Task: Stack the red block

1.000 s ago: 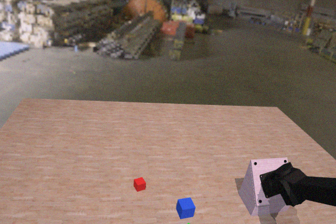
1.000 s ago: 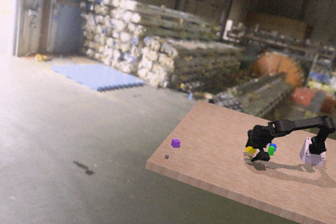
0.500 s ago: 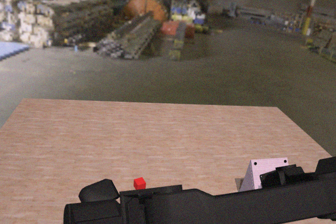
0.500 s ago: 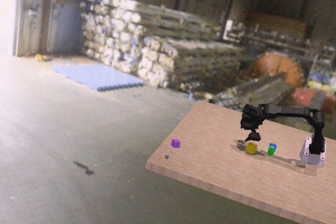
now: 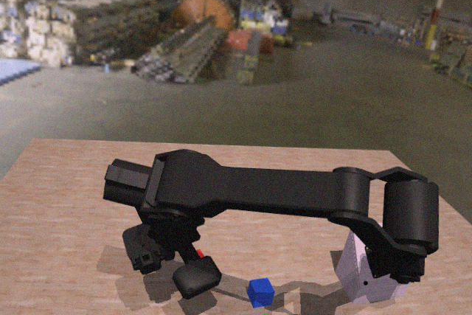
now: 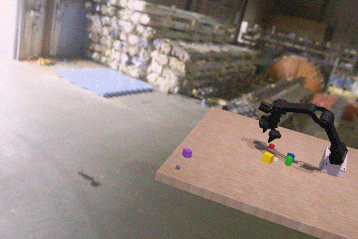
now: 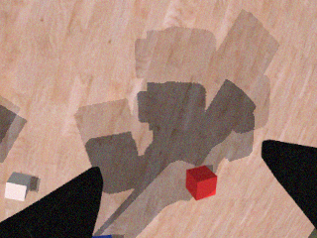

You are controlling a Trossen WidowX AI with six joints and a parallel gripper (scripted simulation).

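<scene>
The red block lies 70 mm behind my gripper tip, 80 mm to the right of it and 70 mm below it. The rest, counted from my gripper tip: small white block 70 mm behind, 110 mm to the left, 80 mm below; then blue block 170 mm behind, 40 mm to the left, 70 mm below; then yellow block 10 mm behind, 150 mm to the left, 60 mm below.
</scene>
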